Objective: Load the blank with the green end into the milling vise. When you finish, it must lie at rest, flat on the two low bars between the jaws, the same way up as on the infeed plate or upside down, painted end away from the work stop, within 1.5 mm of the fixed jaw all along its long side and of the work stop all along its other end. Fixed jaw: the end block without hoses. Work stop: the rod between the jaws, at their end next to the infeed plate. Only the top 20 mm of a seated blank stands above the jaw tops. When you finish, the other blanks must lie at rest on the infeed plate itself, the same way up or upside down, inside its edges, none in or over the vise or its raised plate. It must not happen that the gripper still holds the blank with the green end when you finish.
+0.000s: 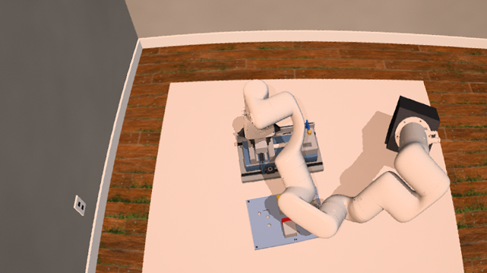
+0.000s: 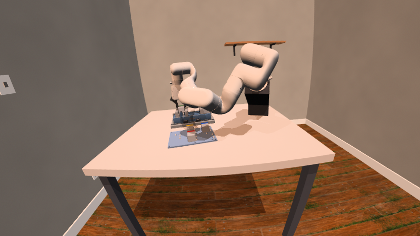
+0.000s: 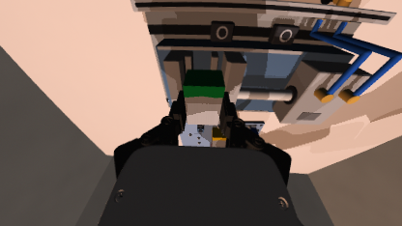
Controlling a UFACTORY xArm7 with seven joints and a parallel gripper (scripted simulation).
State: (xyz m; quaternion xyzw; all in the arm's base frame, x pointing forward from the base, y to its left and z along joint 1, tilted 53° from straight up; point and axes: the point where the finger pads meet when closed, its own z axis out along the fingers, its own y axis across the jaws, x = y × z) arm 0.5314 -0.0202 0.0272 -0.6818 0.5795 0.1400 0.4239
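Right now the rod is 8 cm behind my hand, 2 cm to the right of it and 5 cm below it. From my hand the other things lie so: blue-ended blank (20 cm behind, 15 cm to the left, 10 cm below); then yellow-ended blank (11 cm behind, 18 cm to the left, 10 cm below); then green-ended blank (2 cm below).
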